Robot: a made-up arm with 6 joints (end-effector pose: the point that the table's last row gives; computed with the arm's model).
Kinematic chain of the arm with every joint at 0, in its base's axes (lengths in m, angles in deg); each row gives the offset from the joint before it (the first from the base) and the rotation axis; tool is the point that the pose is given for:
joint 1: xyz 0 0 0.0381 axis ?
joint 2: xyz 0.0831 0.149 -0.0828 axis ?
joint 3: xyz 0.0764 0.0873 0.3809 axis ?
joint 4: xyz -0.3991 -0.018 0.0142 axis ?
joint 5: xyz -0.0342 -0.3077 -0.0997 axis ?
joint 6: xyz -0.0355 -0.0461 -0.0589 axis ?
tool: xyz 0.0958 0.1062 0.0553
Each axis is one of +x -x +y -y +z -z.
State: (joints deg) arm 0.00 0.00 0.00 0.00 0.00 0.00
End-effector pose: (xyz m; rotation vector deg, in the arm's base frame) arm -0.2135 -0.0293 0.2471 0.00 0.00 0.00
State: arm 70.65 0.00 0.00 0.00 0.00 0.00
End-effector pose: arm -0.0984 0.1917 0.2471 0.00 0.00 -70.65
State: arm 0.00 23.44 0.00 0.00 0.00 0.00
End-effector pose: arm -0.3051 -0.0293 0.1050 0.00 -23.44 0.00
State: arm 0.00 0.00 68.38 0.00 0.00 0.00
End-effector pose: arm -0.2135 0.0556 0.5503 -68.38 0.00 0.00
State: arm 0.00 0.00 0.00 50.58 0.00 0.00
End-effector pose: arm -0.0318 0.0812 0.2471 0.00 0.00 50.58
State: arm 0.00 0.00 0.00 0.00 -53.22 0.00
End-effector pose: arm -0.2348 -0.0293 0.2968 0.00 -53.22 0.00
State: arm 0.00 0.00 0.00 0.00 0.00 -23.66
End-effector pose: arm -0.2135 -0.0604 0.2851 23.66 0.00 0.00
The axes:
joint 1: -z
joint 2: -y
joint 3: -x
joint 4: +z
joint 5: +y
joint 6: -x

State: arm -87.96 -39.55 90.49 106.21 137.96 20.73
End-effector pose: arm -0.1330 0.3160 0.3361 96.49 14.73 51.25
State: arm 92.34 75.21 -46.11 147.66 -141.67 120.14
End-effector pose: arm 0.4029 0.5803 -0.0258 -1.15 -137.52 -6.19
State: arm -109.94 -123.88 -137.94 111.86 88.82 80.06
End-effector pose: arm -0.5261 0.2757 -0.2926 -29.36 22.43 149.72
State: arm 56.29 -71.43 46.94 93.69 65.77 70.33
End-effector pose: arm 0.2177 -0.3310 0.1116 -10.69 35.32 140.43
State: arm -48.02 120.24 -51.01 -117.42 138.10 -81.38
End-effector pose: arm -0.3404 0.3570 -0.8252 -42.57 -161.91 -34.60
